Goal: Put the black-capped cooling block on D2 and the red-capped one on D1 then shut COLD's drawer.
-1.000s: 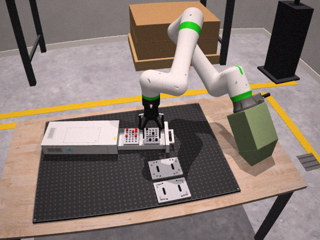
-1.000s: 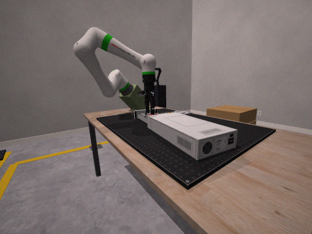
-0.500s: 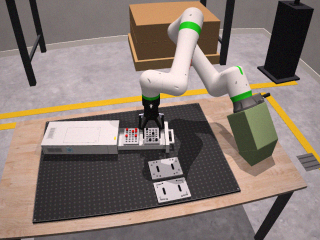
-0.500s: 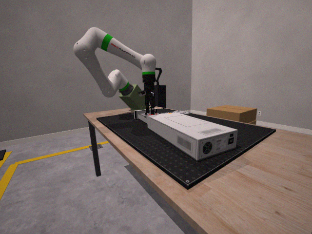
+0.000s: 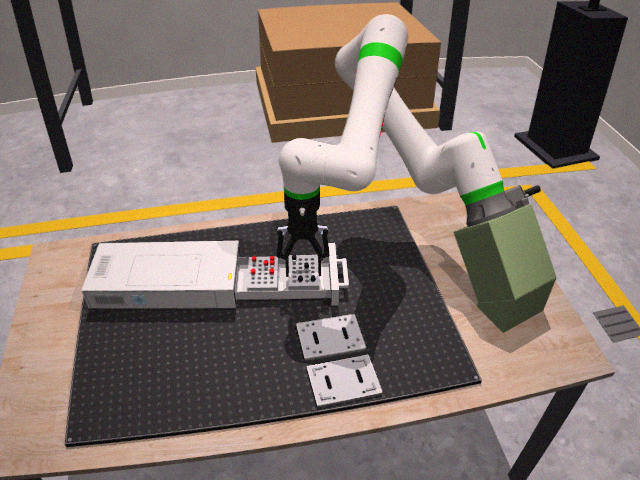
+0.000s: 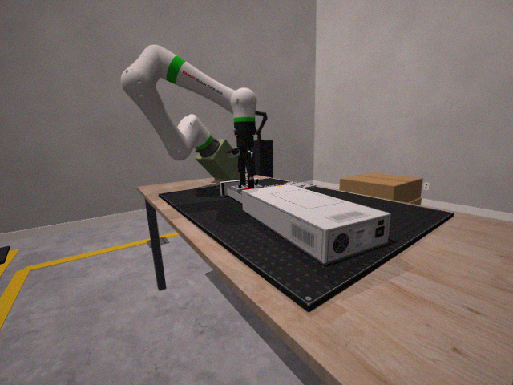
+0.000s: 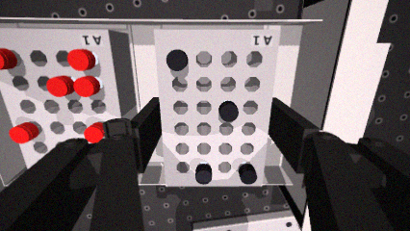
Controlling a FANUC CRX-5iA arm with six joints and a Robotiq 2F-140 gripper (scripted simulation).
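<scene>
Now: the drawer 4 cm ahead of my hand, 3 cm below it and 1 cm to the right of it. Round my hand: white cooler (21 cm ahead, 7 cm to the right, 3 cm below); then slot D1 (22 cm to the left, 6 cm below); then deck slot D2 (36 cm to the left, 6 cm below, 2 cm ahead).
</scene>
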